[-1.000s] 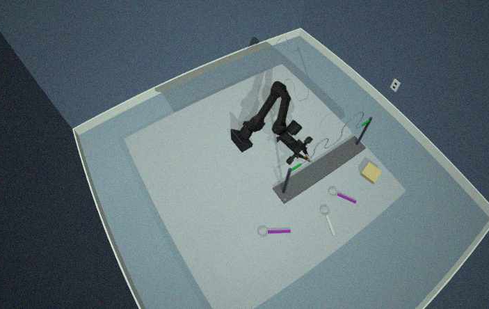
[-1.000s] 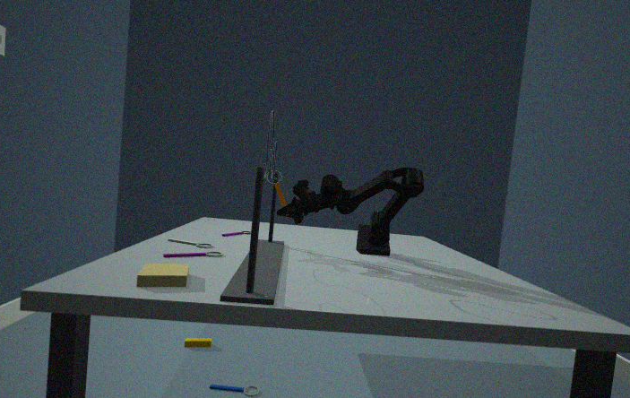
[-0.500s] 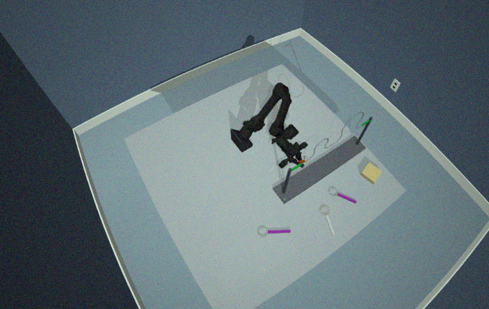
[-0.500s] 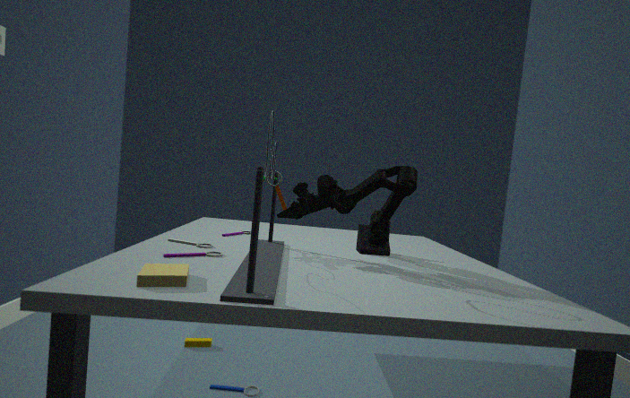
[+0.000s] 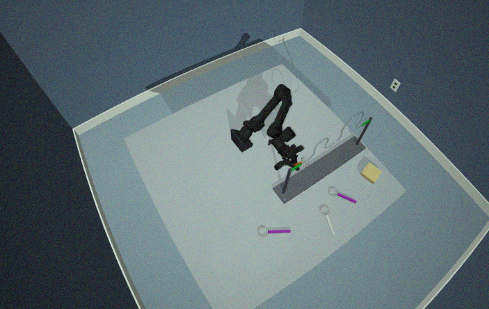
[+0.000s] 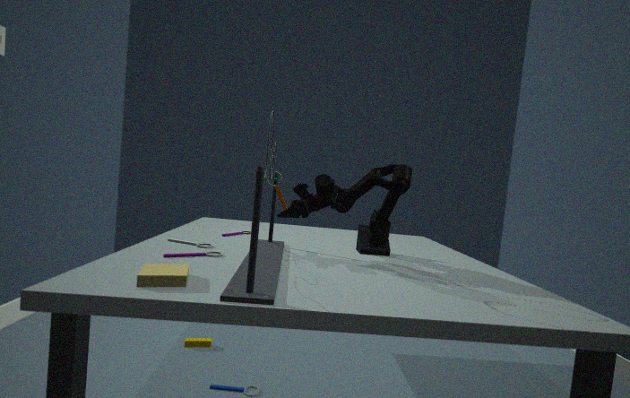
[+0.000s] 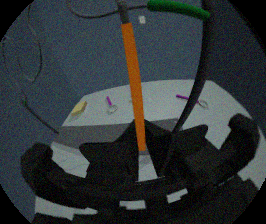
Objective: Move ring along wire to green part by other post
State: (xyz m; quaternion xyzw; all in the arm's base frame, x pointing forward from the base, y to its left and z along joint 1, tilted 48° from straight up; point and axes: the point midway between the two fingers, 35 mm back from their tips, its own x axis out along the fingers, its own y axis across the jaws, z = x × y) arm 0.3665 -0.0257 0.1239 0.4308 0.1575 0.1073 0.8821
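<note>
The orange-handled ring lies 9 cm above my gripper tip, 1 cm to the right of it and 1 cm ahead of it. The rest, counted from my gripper tip: yellow block (61 cm below, 29 cm ahead, 27 cm to the right); then blue-handled ring (62 cm below, 8 cm ahead, 4 cm to the left); then white-handled ring (28 cm ahead, 12 cm below, 1 cm to the right).
</note>
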